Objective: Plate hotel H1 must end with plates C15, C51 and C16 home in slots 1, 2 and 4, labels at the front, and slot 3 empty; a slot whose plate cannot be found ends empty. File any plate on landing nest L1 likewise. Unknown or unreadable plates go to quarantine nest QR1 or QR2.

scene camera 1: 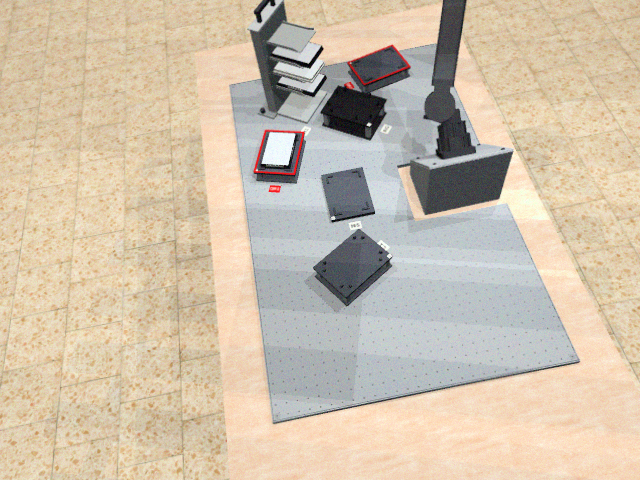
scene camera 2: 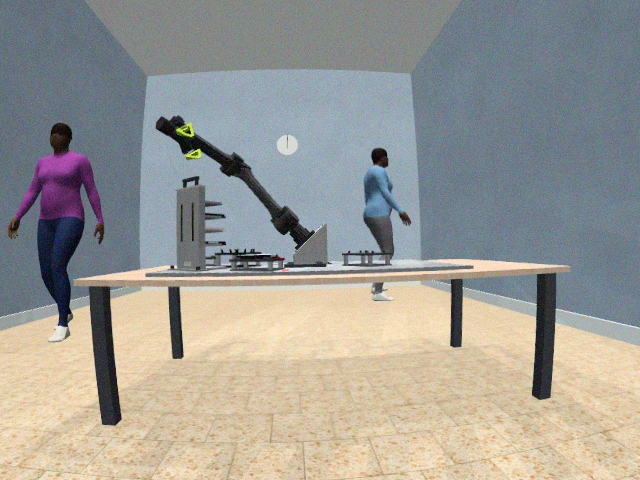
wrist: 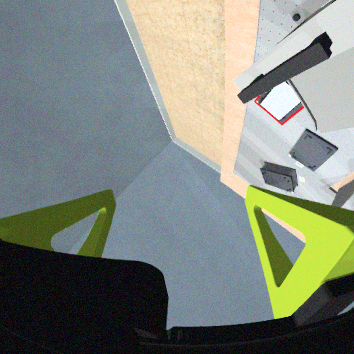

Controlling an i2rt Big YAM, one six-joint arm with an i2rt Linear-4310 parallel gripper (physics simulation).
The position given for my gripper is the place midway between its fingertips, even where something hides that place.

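With nothing in it, my gripper (wrist: 178, 195) is open. In that same wrist view I can also see a flat nest N6 (wrist: 311, 150).
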